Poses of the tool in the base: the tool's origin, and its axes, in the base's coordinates. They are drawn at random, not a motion.
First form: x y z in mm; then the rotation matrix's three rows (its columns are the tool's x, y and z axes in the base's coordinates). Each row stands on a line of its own.
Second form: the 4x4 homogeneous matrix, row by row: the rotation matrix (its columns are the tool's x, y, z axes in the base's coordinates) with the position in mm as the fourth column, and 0 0 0 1 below. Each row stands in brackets. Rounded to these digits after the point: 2 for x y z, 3 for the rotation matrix.
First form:
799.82, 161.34, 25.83
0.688, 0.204, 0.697
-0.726, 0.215, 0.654
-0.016, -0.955, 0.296
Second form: [[0.688, 0.204, 0.697, 799.82], [-0.726, 0.215, 0.654, 161.34], [-0.016, -0.955, 0.296, 25.83], [0, 0, 0, 1]]
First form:
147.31, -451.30, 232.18
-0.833, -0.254, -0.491
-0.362, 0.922, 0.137
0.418, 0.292, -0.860
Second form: [[-0.833, -0.254, -0.491, 147.31], [-0.362, 0.922, 0.137, -451.30], [0.418, 0.292, -0.860, 232.18], [0, 0, 0, 1]]
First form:
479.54, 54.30, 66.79
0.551, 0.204, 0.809
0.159, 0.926, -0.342
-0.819, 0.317, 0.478
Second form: [[0.551, 0.204, 0.809, 479.54], [0.159, 0.926, -0.342, 54.30], [-0.819, 0.317, 0.478, 66.79], [0, 0, 0, 1]]
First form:
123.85, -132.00, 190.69
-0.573, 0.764, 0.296
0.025, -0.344, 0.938
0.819, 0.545, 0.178
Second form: [[-0.573, 0.764, 0.296, 123.85], [0.025, -0.344, 0.938, -132.00], [0.819, 0.545, 0.178, 190.69], [0, 0, 0, 1]]
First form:
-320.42, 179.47, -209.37
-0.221, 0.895, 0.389
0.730, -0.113, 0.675
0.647, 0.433, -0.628
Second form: [[-0.221, 0.895, 0.389, -320.42], [0.730, -0.113, 0.675, 179.47], [0.647, 0.433, -0.628, -209.37], [0, 0, 0, 1]]
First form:
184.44, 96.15, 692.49
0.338, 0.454, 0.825
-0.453, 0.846, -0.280
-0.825, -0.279, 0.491
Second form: [[0.338, 0.454, 0.825, 184.44], [-0.453, 0.846, -0.280, 96.15], [-0.825, -0.279, 0.491, 692.49], [0, 0, 0, 1]]
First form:
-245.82, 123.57, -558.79
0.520, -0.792, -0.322
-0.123, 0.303, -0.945
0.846, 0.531, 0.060
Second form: [[0.520, -0.792, -0.322, -245.82], [-0.123, 0.303, -0.945, 123.57], [0.846, 0.531, 0.060, -558.79], [0, 0, 0, 1]]
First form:
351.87, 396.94, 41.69
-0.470, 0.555, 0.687
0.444, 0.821, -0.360
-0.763, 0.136, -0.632
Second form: [[-0.470, 0.555, 0.687, 351.87], [0.444, 0.821, -0.360, 396.94], [-0.763, 0.136, -0.632, 41.69], [0, 0, 0, 1]]
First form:
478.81, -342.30, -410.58
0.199, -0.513, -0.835
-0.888, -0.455, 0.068
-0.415, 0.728, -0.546
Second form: [[0.199, -0.513, -0.835, 478.81], [-0.888, -0.455, 0.068, -342.30], [-0.415, 0.728, -0.546, -410.58], [0, 0, 0, 1]]
